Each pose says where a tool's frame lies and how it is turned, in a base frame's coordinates. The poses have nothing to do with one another.
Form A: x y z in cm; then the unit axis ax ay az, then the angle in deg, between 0 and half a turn.
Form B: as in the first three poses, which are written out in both.
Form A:
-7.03 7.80 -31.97 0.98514 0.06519 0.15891 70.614
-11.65 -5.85 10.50 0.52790 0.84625 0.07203 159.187
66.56 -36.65 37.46 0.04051 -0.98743 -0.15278 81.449
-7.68 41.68 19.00 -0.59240 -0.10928 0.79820 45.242
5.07 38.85 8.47 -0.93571 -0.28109 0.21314 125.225
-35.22 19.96 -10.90 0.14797 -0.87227 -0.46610 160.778
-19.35 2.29 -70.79 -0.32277 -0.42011 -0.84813 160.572
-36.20 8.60 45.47 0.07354 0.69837 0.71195 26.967
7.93 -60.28 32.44 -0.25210 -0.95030 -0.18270 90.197
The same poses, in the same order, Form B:
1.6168 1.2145 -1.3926 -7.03 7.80 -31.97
0.9315 2.7511 -0.1840 -11.65 -5.85 10.50
2.9698 1.4014 3.0518 66.56 -36.65 37.46
-1.4321 0.4677 2.0743 -7.68 41.68 19.00
-1.4723 2.1004 2.2529 5.07 38.85 8.47
1.7512 2.1198 2.0873 -35.22 19.96 -10.90
2.4251 1.0988 1.1148 -19.35 2.29 -70.79
0.2740 0.3290 0.0642 -36.20 8.60 45.47
-3.0636 1.5407 2.7010 7.93 -60.28 32.44

